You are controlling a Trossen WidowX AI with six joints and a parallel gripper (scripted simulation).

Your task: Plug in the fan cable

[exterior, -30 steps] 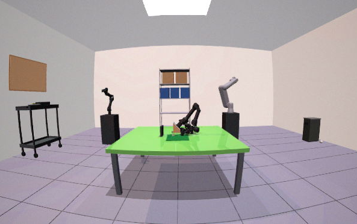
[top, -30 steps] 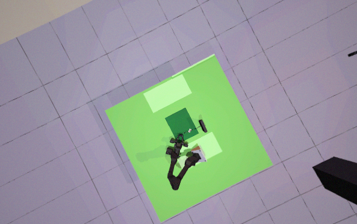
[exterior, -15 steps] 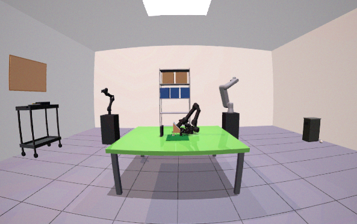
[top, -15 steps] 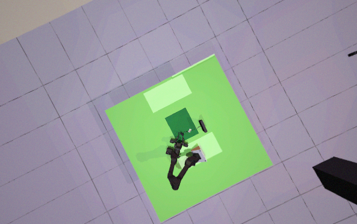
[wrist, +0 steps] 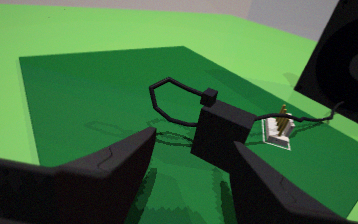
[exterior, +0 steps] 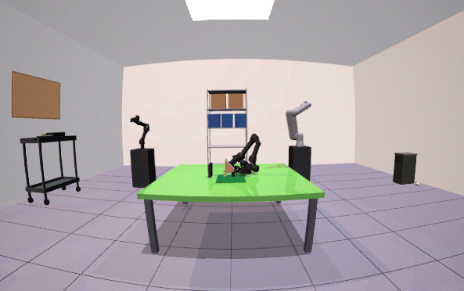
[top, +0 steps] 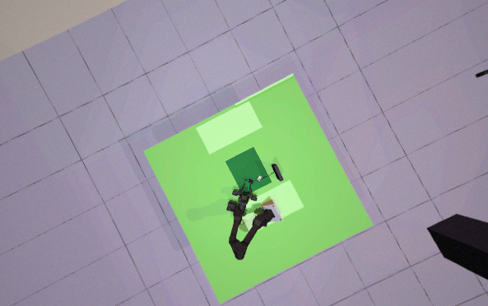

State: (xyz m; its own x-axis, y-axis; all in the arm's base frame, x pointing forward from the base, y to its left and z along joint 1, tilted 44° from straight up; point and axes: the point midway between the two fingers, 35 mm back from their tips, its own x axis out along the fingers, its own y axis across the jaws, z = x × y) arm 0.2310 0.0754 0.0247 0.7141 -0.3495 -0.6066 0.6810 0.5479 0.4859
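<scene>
Right now the dark fan plug is 30 mm to the right of my gripper tip and 10 mm below it. Also, from my gripper tip: dark green board 80 mm ahead, 50 mm to the right, 50 mm below; white four-pin header 100 mm to the right, 30 mm below; fan 20 mm behind, 230 mm to the right, 20 mm above.
</scene>
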